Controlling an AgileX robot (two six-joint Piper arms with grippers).
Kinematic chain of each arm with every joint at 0, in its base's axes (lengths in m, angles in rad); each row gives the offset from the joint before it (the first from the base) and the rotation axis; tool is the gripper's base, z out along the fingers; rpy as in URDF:
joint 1: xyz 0 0 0.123 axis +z
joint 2: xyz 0 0 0 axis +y
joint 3: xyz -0.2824 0 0.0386 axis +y
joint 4: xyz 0.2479 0 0.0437 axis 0.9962 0 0.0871
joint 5: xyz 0 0 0 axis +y
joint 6: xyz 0.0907 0 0.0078 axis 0.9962 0 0.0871
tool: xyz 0 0 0 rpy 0 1.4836 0
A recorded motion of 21 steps. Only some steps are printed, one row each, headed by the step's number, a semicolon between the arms.
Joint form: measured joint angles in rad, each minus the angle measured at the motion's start. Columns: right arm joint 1, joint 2, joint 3, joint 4, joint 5, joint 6; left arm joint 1, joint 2, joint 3, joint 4, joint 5, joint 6.
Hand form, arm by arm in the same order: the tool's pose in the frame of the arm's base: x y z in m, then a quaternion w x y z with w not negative. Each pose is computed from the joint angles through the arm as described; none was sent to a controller.
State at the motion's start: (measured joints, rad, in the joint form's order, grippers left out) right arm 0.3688 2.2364 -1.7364 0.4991 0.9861 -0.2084; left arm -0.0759 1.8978 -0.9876 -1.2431 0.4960 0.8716
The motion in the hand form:
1: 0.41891 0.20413 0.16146 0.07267 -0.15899 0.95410 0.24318; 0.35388 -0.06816 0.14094 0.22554 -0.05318 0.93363 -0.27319
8: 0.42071 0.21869 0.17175 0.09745 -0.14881 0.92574 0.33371; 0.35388 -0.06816 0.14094 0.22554 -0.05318 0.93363 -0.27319
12: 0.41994 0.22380 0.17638 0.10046 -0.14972 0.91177 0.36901; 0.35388 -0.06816 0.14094 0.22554 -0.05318 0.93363 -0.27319
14: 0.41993 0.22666 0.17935 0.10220 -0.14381 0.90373 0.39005; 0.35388 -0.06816 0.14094 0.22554 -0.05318 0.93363 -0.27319
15: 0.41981 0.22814 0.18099 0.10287 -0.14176 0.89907 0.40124; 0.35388 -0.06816 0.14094 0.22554 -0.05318 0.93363 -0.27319
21: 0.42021 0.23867 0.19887 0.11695 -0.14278 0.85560 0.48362; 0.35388 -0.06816 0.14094 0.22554 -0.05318 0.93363 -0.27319
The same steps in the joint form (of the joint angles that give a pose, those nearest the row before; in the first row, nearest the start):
1: 0.0000 0.0000 0.0000 0.0512 -0.0130 -0.0258; 0.0000 0.0000 0.0000 0.0000 0.0000 0.0000
8: 0.0000 0.0000 0.0000 0.2893 -0.0428 -0.1516; 0.0000 0.0000 0.0000 0.0000 0.0000 0.0000
12: 0.0000 0.0000 0.0000 0.3821 -0.0317 -0.2066; 0.0000 0.0000 0.0000 0.0000 0.0000 0.0000
14: 0.0000 0.0000 0.0000 0.4374 -0.0282 -0.2272; 0.0000 0.0000 0.0000 0.0000 0.0000 0.0000
15: 0.0000 0.0000 0.0000 0.4667 -0.0245 -0.2399; 0.0000 0.0000 0.0000 0.0000 0.0000 0.0000
21: 0.0000 0.0000 -0.0169 0.6785 0.0208 -0.3537; 0.0000 0.0000 0.0000 0.0000 0.0000 0.0000

